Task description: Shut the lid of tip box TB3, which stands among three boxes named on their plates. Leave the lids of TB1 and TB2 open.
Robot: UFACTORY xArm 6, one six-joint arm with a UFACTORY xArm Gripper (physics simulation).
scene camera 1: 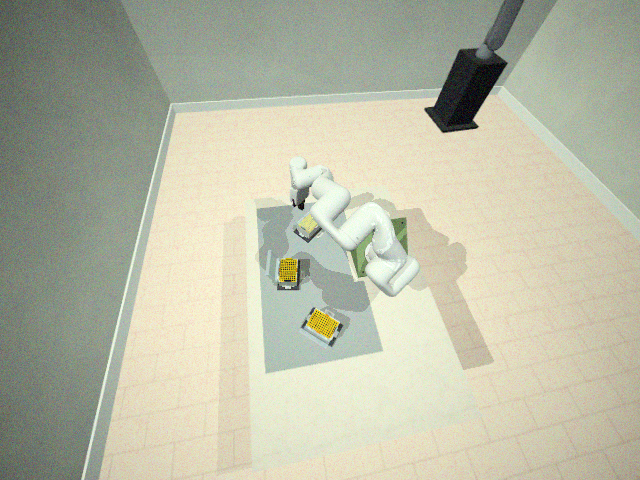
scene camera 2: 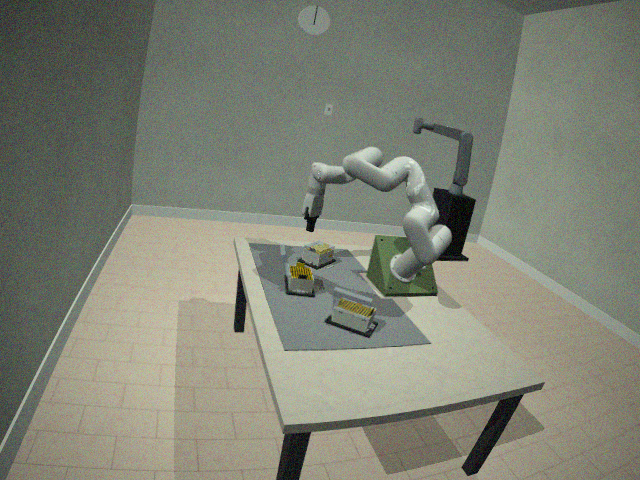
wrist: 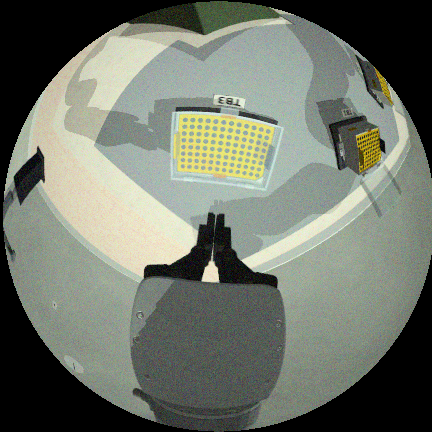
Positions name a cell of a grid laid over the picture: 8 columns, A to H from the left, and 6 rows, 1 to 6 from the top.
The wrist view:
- gripper: D4
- grey-blue mat: F2
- tip box: G2
